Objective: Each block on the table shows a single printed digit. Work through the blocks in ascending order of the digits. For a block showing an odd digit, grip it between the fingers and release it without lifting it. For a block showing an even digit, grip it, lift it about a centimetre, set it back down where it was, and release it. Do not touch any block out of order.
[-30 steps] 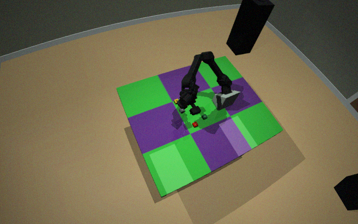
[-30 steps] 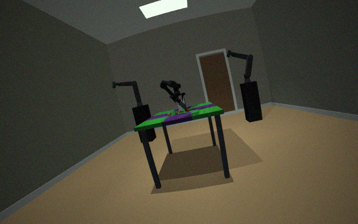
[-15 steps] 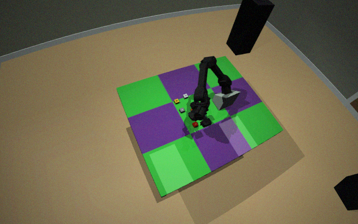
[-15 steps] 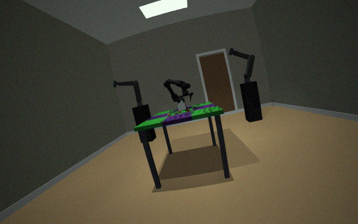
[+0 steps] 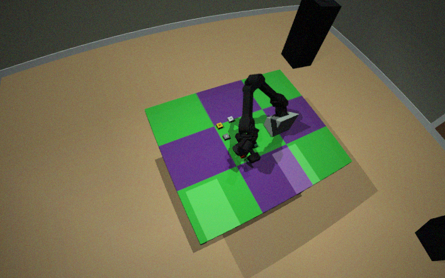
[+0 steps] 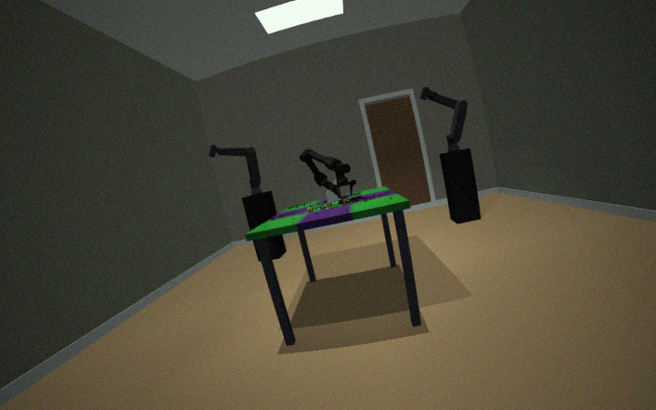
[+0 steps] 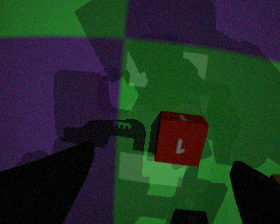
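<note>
My gripper tip is 1 cm to the left of the red block and 3 cm above it. Also, from my gripper tip: grey block 5 cm ahead, 16 cm to the right, 3 cm below; then white block 3 cm behind, 27 cm to the right, 3 cm below; then yellow block 5 cm ahead, 24 cm to the right, 3 cm below.
</note>
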